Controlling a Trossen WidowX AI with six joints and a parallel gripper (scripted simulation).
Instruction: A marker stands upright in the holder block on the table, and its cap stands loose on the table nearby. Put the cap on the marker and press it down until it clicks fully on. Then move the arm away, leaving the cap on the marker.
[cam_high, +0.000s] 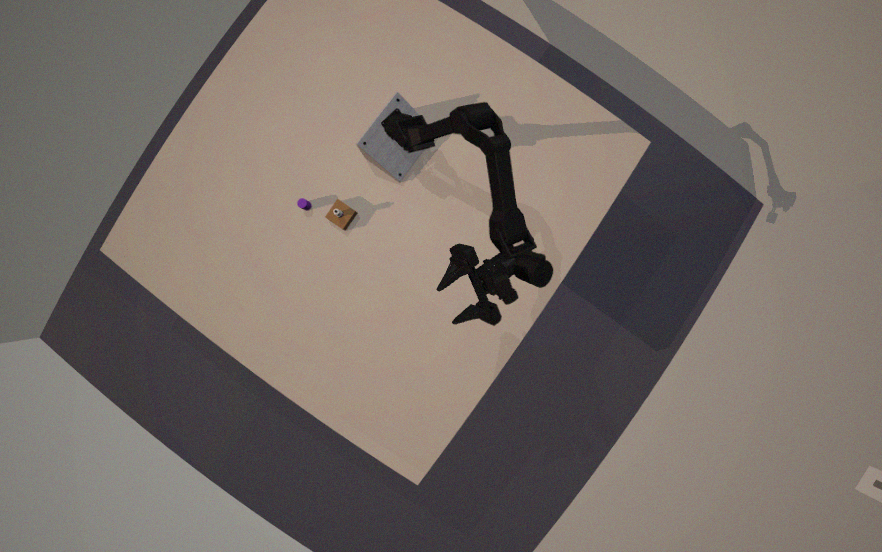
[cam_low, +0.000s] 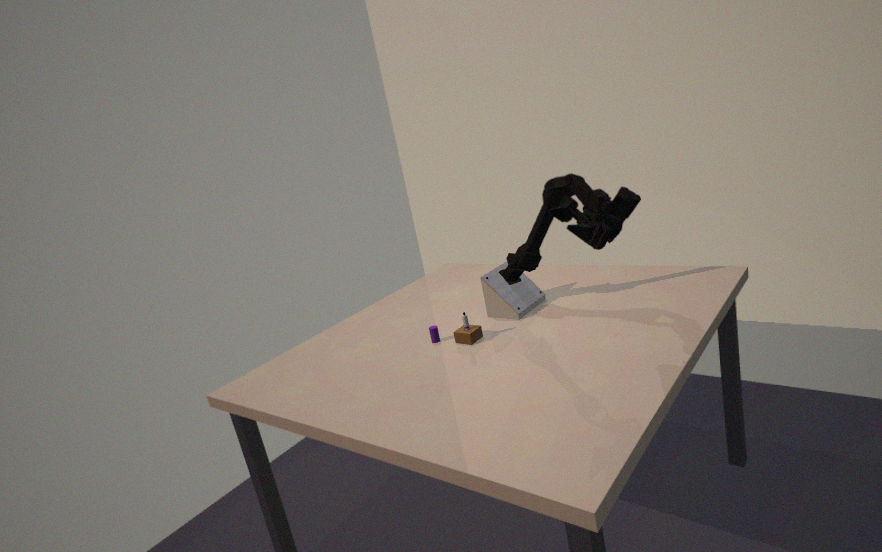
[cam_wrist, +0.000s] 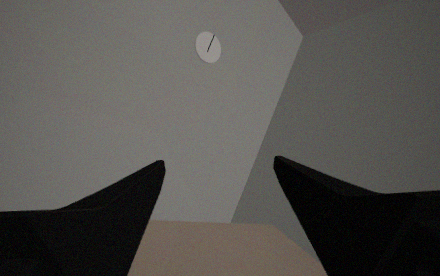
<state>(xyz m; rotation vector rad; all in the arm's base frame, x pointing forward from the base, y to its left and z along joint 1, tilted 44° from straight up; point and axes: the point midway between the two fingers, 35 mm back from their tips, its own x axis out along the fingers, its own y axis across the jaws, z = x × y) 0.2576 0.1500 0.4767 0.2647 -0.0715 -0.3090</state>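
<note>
Now: gripper tip 490 mm to the left of the purple cap, 370 mm above it and 80 mm short of it. Also, from my gripper tip: brown holder block (390 mm to the right, 370 mm below, 30 mm ahead).
</note>
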